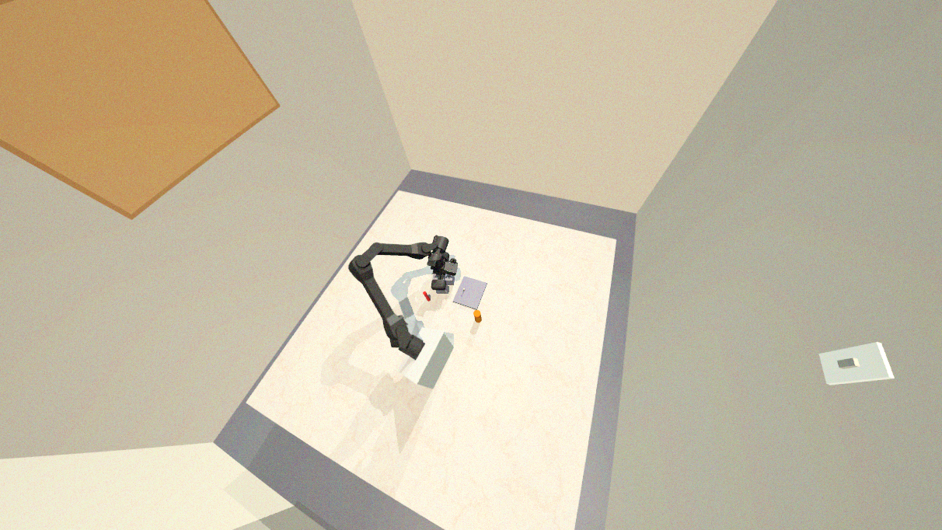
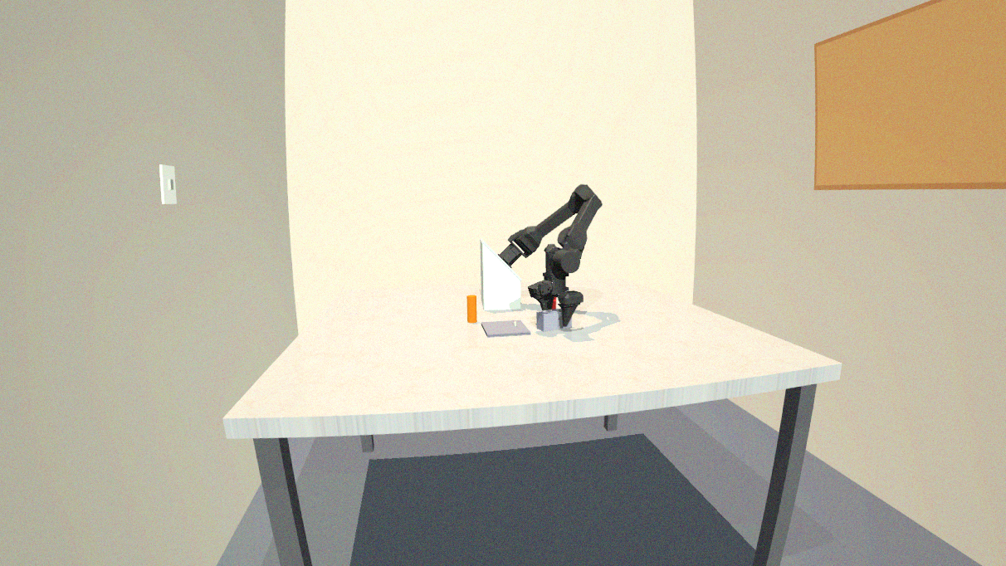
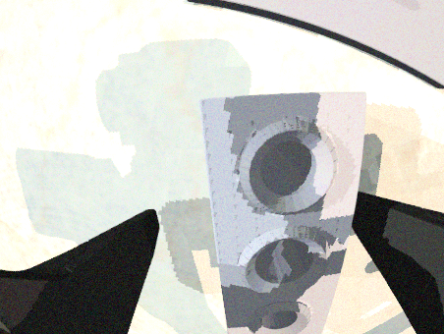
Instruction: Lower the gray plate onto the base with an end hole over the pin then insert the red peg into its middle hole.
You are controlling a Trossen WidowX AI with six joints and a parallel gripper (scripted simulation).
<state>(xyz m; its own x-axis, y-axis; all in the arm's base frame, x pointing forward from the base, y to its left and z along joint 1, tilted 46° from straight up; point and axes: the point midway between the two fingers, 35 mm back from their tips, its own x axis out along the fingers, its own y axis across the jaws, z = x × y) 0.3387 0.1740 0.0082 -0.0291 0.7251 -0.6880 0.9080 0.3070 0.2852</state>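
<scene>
Now: the base 10 mm behind my gripper tip, 130 mm to the right of it and 10 mm below it. Also, from my gripper tip: red peg: 120 mm behind, 10 mm to the left, 30 mm above; orange cylinder: 100 mm behind, 240 mm to the right, 30 mm above; gray plate: 10 mm behind, 20 mm above.
</scene>
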